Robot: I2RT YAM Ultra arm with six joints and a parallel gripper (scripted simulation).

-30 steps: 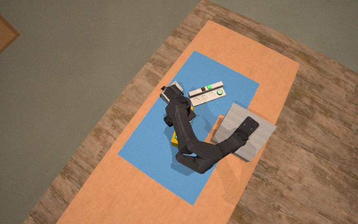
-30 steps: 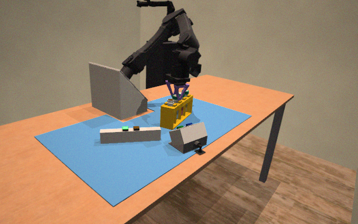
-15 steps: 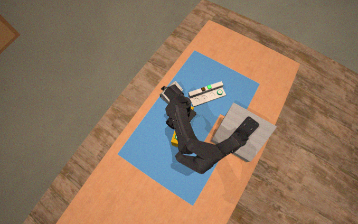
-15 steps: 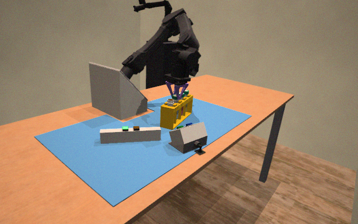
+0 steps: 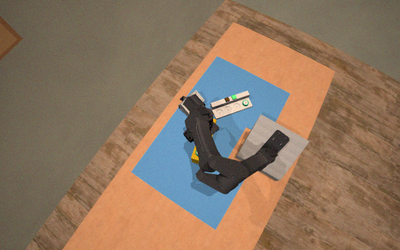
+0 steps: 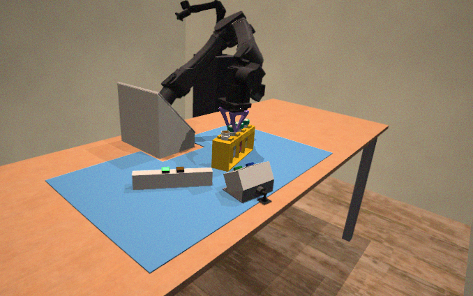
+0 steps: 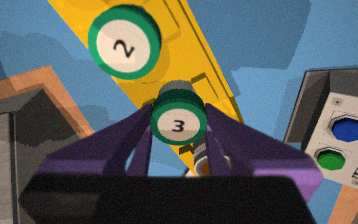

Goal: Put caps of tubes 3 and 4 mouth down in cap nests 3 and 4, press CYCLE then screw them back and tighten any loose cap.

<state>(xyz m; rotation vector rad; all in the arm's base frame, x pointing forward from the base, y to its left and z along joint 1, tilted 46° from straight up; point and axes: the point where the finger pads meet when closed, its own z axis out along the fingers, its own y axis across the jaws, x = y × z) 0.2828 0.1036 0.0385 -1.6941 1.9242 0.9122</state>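
The cap 3 lies right at my hand. Round my hand: green key (150 mm ahead, 130 mm to the right, 50 mm below); blue key (160 mm ahead, 80 mm to the right, 50 mm below); cap 2 (20 mm behind, 50 mm to the left).
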